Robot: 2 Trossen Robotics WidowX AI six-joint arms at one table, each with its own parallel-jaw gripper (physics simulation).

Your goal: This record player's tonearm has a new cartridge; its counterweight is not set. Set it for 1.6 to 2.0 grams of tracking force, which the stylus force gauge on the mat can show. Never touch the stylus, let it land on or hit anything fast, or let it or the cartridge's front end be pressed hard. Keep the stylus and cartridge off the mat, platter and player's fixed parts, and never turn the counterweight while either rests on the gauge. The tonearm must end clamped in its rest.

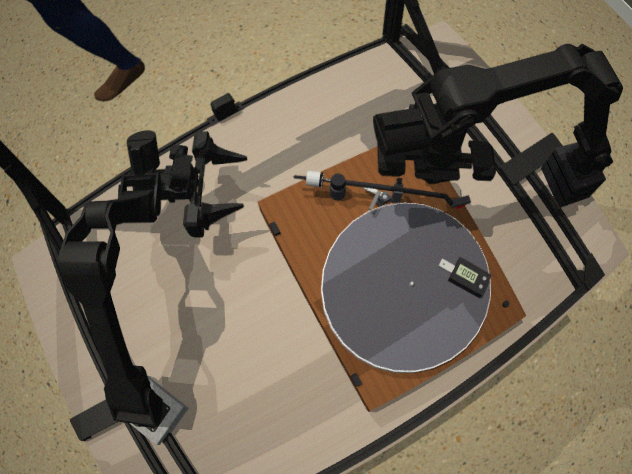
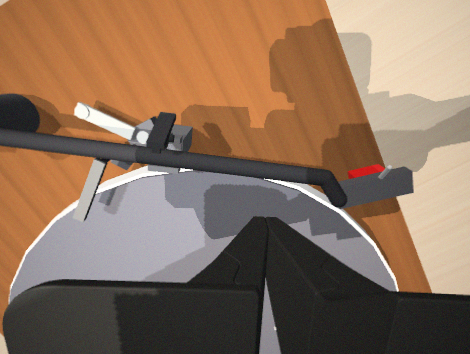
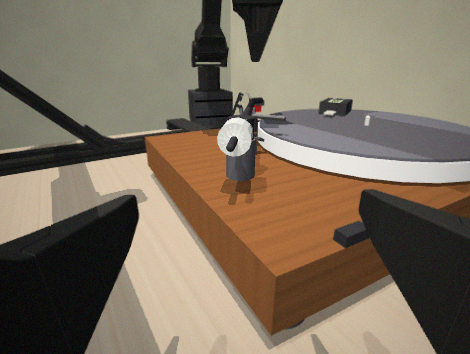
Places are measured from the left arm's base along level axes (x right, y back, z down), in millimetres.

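Pixels of known places: left gripper, between the fingertips: (image 1: 430,181) (image 2: 263,228) (image 3: 255,61); right gripper, between the fingertips: (image 1: 245,181) (image 3: 249,203); left arm's base, origin of its link: (image 1: 581,163) (image 3: 209,90); right arm's base, origin of its link: (image 1: 148,409).
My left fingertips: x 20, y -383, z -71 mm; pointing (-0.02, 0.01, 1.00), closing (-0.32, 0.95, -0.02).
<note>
For each thing: its top centre in the pictures, then the offset to it from my left fingertips. "spot": a spot on its surface instead.
- red cartridge, centre of its top: (image 2: 368,185) dy +60, dx -27, dz +65 mm
- rest's black clamp, centre of its top: (image 2: 155,141) (image 3: 238,92) dy -37, dx +36, dz +36 mm
- white counterweight, centre of its top: (image 3: 236,119) (image 1: 314,175) dy -174, dx +83, dz +43 mm
- gauge, centre of its top: (image 1: 465,272) (image 3: 335,101) dy +20, dx -152, dz +59 mm
- platter, centre of its top: (image 3: 366,125) (image 1: 411,285) dy -74, dx -138, dz +80 mm
- wooden plinth, a spot on its surface: (image 3: 260,225) spot: dy -229, dx +83, dz +105 mm
- white lever, centre of its top: (image 2: 104,121) dy -79, dx +48, dz +89 mm
- grey lift bar, centre of its top: (image 2: 88,191) (image 3: 268,115) dy -89, dx +17, dz +57 mm
- black pivot post, a spot on its surface: (image 3: 240,167) spot: dy -151, dx +71, dz +92 mm
The tonearm (image 1: 372,185) (image 2: 225,166) extends beside and over the platter's edge. Its headshell (image 1: 460,200) (image 2: 375,189) carries a red cartridge (image 2: 366,171), raised clear of the mat. The rest's black clamp (image 2: 162,131) stands up beside the tube; whether the tube sits in the rest is unclear. The white counterweight (image 1: 314,178) (image 3: 241,128) is on the rear stub. The gauge (image 1: 469,277) (image 3: 336,107) lies on the mat, showing zeros. My left gripper (image 2: 263,228) (image 3: 255,61) is shut and empty, above the player. My right gripper (image 1: 245,182) (image 3: 249,203) is open and empty, left of the player.
The platter (image 1: 377,326) (image 3: 350,168) sits on the wooden plinth (image 1: 301,239) (image 3: 260,225). A white lever (image 2: 105,119) and a grey lift bar (image 2: 90,192) are beside the tonearm. A black pivot post (image 1: 337,187) (image 3: 240,167) stands near the counterweight. A black frame surrounds the table.
</note>
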